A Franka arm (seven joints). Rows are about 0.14 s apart.
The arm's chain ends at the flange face. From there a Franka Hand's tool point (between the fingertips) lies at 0.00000 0.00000 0.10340 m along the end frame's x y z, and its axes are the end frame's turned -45 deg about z.
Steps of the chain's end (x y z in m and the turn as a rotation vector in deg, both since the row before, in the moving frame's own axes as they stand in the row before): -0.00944, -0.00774, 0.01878, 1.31, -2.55, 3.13; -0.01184, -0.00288, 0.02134, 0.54, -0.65, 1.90; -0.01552, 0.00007, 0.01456, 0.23, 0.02, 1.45; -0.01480, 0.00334, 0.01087, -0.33, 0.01, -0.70
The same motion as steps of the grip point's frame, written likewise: -0.00265, -0.01711, 0.01865, 2.73, -0.88, 3.13; -0.00645, -0.01193, 0.02133, 0.84, -0.08, 1.90; -0.01070, -0.01119, 0.01456, 0.15, 0.18, 1.45; -0.01323, -0.00767, 0.01087, -0.24, -0.23, -0.70
